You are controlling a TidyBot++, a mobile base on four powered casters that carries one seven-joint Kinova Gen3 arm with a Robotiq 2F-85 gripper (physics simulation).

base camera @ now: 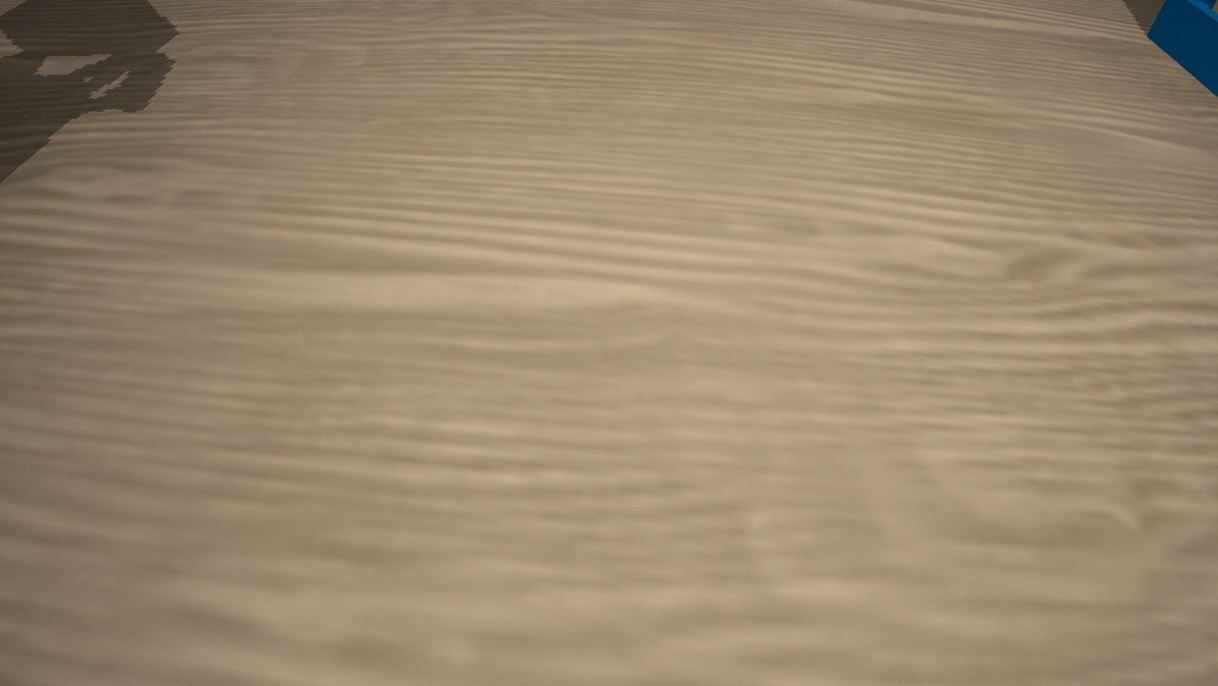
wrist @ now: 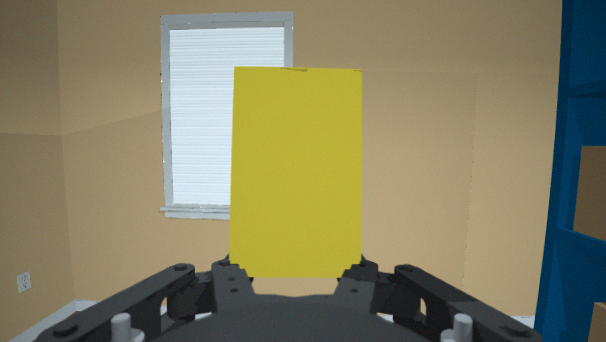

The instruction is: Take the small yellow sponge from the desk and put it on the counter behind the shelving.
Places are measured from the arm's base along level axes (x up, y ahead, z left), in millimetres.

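Pixels of known places: gripper, between the fingertips: [wrist: 295, 257].
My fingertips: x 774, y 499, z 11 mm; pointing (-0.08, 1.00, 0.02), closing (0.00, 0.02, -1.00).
Behind a point stands the place of what it marks.
The yellow sponge [wrist: 296, 170] @(x 833, y 461, z 10 mm) stands upright between the fingers in the wrist view, in front of the wall and part of a window. My gripper [wrist: 295, 257] @(x 774, y 499, z 11 mm) is shut on it, one finger at each side of its lower end. The blue shelving [wrist: 550, 200] @(x 679, y 1165, z -844 mm) [base camera: 1189, 42] @(x -364, y 1072, z -840 mm) is at the right edge of the wrist view and at the top right corner of the base view. The desk and the counter do not show in either view.
A window [wrist: 167, 115] @(x 1056, y 2067, z 907 mm) is in the tan wall [wrist: 415, 175] @(x 677, y 2005, z -739 mm) ahead. Brown boxes [wrist: 591, 192] @(x 726, y 1051, z -858 mm) stand in the shelving at the right. The base view shows wood-grain floor [base camera: 596, 383] @(x -396, y 393, z 4 mm) with a dark shadow [base camera: 110, 34] @(x -397, y 948, z 680 mm) at the top left.
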